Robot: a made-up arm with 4 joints.
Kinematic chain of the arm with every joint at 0, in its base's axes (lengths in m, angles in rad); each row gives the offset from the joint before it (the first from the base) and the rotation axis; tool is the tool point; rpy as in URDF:
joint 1: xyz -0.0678 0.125 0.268 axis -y
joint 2: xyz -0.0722 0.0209 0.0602 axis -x
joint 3: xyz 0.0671 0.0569 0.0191 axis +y
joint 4: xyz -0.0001 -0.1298 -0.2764 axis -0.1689 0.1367 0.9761
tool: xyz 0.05 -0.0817 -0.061 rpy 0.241 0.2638 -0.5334
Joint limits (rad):
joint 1: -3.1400..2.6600
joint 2: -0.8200..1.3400
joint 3: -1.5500..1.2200
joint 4: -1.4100..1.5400
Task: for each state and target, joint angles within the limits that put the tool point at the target. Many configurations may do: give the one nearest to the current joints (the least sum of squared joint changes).
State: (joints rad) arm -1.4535 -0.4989 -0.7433 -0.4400
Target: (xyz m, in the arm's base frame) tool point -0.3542 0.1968 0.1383
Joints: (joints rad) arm -1.8812 -0.7559 -0.6641 -0.5730
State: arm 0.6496 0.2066 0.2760 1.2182
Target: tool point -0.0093 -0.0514 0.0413
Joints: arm 0.8550 0.3880 0.6394 1.0340
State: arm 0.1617 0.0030 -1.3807 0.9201
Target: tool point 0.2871 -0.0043 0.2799
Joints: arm -0.3257 -0.0835 -1.5500 0.2238
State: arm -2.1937 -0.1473 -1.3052 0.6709
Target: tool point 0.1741 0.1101 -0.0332
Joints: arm -1.4066 0.3944 -1.5500 1.0859
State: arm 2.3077 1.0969 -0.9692 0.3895
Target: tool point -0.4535 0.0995 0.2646
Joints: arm 2.6513 1.2298 -1.2872 0.4196
